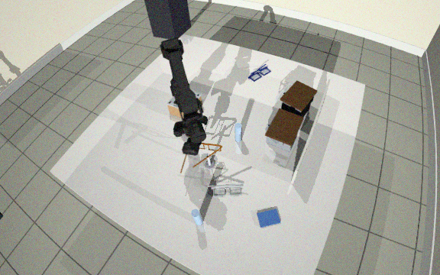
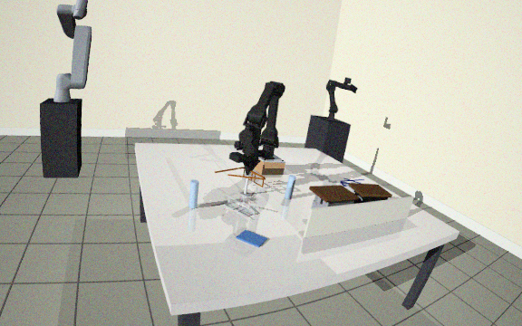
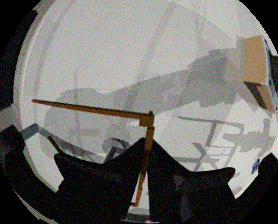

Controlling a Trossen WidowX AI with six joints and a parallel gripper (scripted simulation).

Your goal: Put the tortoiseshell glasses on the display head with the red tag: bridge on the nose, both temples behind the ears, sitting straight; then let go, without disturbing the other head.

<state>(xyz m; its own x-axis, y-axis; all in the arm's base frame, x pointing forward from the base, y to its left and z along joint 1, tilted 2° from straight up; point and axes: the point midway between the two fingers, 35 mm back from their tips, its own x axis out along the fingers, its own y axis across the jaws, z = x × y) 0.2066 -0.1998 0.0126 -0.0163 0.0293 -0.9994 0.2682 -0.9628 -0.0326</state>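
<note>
Right now the grey post is 70 mm ahead of my gripper tip, 30 mm to the right of it and 40 mm below it. Also, from my gripper tip: blue flat square 390 mm ahead, 150 mm to the right, 60 mm below; then low white panel 430 mm ahead, 330 mm to the left, 10 mm below.
</note>
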